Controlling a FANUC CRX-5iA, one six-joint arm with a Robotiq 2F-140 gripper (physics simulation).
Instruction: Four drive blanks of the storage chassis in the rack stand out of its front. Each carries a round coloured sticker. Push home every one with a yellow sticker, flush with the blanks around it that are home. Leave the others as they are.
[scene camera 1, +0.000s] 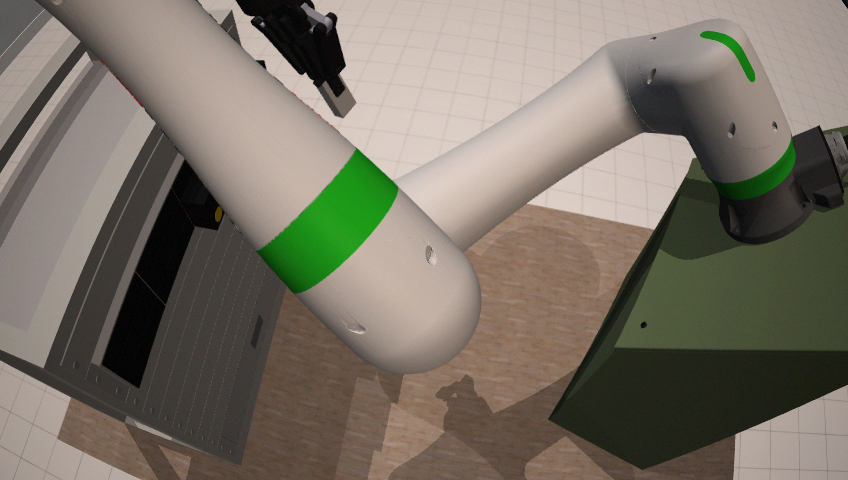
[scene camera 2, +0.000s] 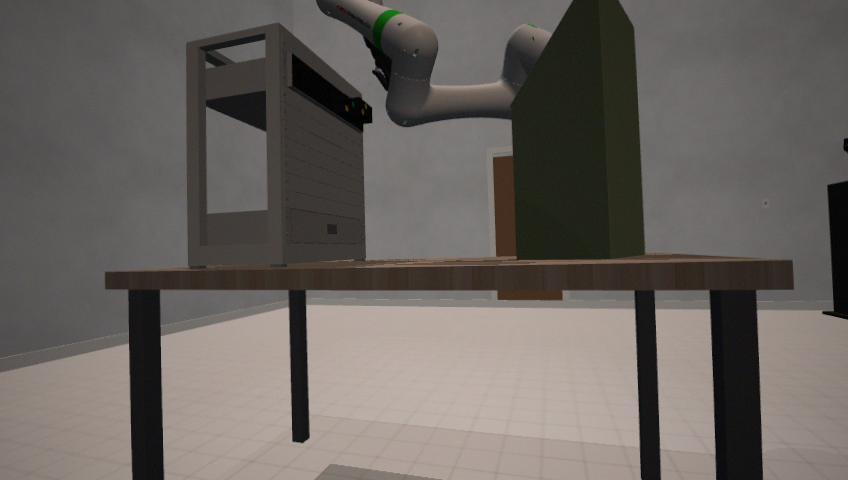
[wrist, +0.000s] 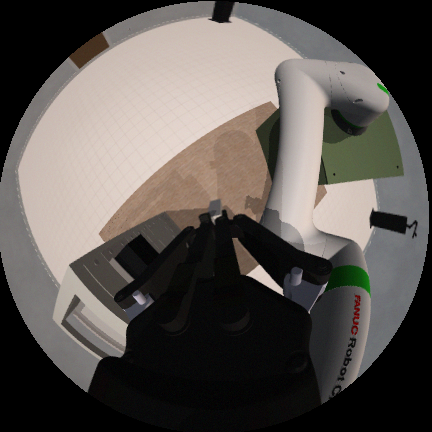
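A grey rack (scene camera 1: 135, 294) is part of what I see, and scene camera 2 shows me the rack as well (scene camera 2: 313, 118). My own gripper (scene camera 1: 345, 109) is visible to me too, and I find the gripper again in the wrist view (wrist: 217, 207).
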